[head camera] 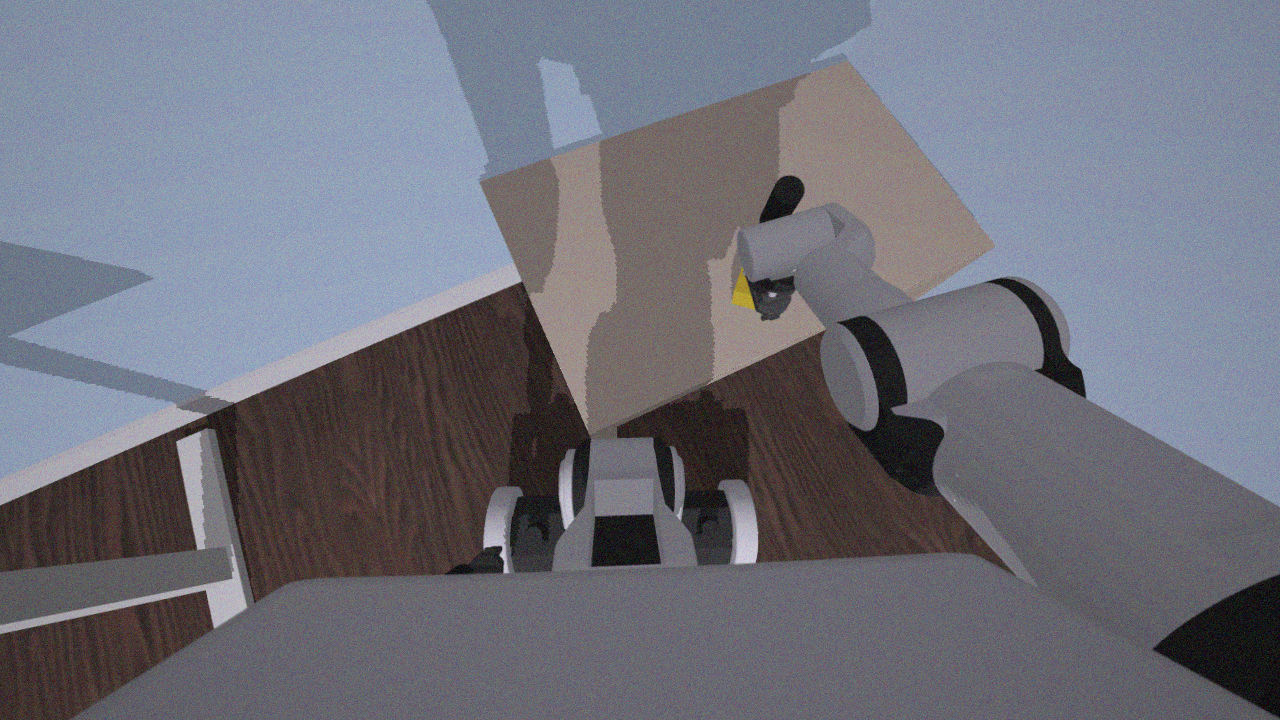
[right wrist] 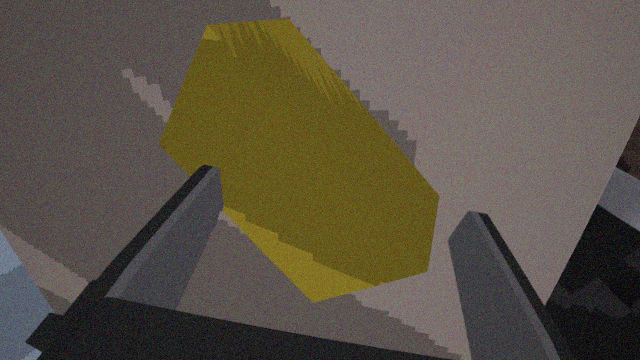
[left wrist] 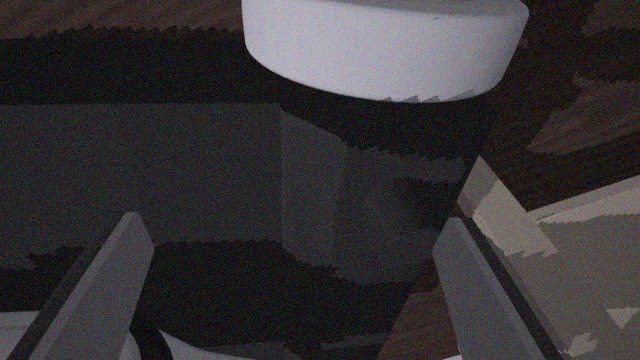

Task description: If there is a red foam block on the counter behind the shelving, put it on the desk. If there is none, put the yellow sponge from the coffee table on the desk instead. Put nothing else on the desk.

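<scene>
The yellow sponge lies on the light tan coffee table. In the head view it is mostly hidden under my right gripper. In the right wrist view my right gripper is open, close above the sponge; the left finger overlaps the sponge's edge and the right finger stands beside its right end. My left gripper is open and empty, over the robot's dark base. A red foam block, the counter and the desk do not show.
The robot's wheeled base stands at the table's near corner. A white and grey frame stands on the dark wood floor at the left. A white wheel shows in the left wrist view. My right arm reaches over the table's right side.
</scene>
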